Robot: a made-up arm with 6 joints. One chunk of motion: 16 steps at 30 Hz.
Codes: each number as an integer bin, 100 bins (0 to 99) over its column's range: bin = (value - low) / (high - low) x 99, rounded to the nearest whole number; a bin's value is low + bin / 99 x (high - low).
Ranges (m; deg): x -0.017..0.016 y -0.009..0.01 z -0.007..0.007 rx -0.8..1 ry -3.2..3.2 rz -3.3..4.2
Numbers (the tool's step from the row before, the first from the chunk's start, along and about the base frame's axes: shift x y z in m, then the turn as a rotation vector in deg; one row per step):
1: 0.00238 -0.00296 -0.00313 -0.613 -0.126 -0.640
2: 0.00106 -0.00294 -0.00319 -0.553 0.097 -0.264
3: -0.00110 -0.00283 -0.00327 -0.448 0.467 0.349
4: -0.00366 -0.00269 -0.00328 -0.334 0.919 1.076
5: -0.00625 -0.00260 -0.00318 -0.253 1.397 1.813
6: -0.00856 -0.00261 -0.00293 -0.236 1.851 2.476
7: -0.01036 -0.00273 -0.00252 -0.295 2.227 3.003
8: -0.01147 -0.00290 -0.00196 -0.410 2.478 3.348
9: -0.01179 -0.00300 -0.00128 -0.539 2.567 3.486
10: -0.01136 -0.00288 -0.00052 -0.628 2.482 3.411
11: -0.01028 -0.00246 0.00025 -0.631 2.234 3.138
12: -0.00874 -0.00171 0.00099 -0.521 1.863 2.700
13: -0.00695 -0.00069 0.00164 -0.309 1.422 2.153
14: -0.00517 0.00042 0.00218 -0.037 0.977 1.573
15: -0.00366 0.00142 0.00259 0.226 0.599 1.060
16: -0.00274 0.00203 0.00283 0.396 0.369 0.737
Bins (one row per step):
1: 58 31 27 10 48 35
2: 54 32 27 14 51 40
3: 48 32 26 19 57 48
4: 40 33 26 26 64 58
5: 32 33 27 30 71 67
6: 25 33 29 31 78 76
7: 20 33 32 28 84 83
8: 17 32 36 21 88 88
9: 16 31 40 14 89 90
10: 17 32 46 9 88 89
11: 20 34 51 9 84 85
12: 25 38 57 15 78 79
13: 30 43 61 27 71 72
14: 35 49 65 42 65 64
15: 40 54 68 56 59 58
16: 43 57 70 66 55 53

